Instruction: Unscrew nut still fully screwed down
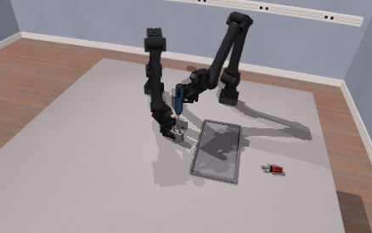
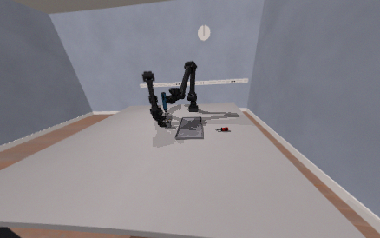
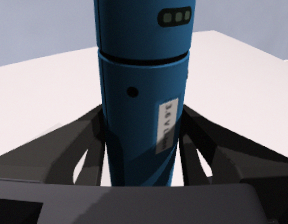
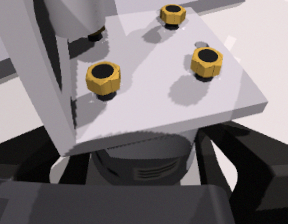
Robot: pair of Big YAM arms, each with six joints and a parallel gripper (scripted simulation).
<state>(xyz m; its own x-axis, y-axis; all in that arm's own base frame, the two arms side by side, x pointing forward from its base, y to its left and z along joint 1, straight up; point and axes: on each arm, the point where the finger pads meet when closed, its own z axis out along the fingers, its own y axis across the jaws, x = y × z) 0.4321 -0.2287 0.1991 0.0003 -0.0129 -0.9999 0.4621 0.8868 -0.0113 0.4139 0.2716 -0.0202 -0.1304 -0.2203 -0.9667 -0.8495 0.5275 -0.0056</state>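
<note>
The grey bracket is 50 mm above my right hand. From my right hand the other things lie so: flat grey tray (30 mm ahead, 220 mm to the left, 20 mm below); then nut (10 mm ahead, 20 mm to the right, 50 mm above); then grey tip (30 mm behind, 10 mm to the right, 90 mm above).
</note>
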